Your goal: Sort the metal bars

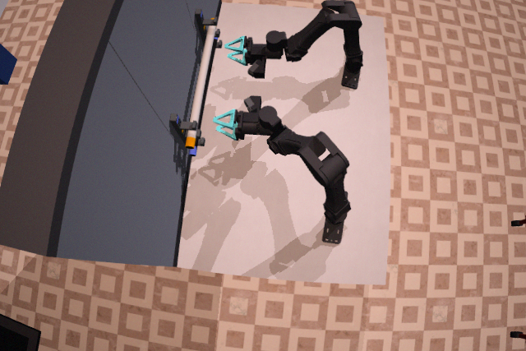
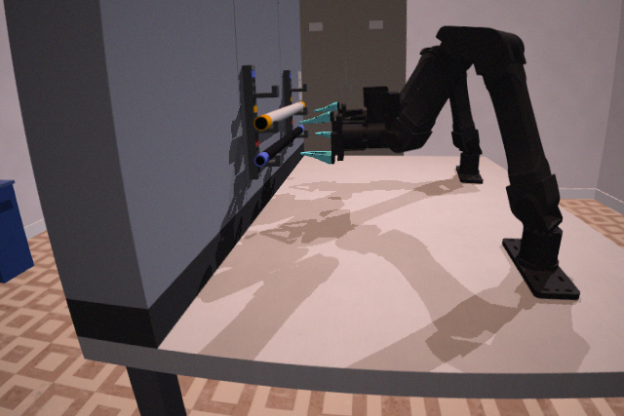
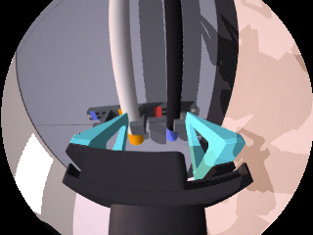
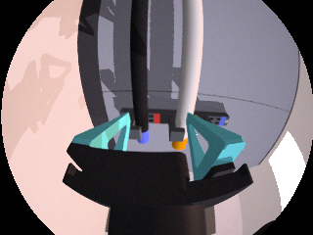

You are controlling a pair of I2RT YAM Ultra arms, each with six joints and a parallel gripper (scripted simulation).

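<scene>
Now: right hand 60 mm short of the dark metal bar, 160 mm to the right of it and 30 mm above it. From my right hand the other things lie so: pale metal bar 50 mm ahead, 150 mm to the left, 40 mm above; tall grey wall panel 160 mm ahead, 210 mm to the left, 240 mm above.
</scene>
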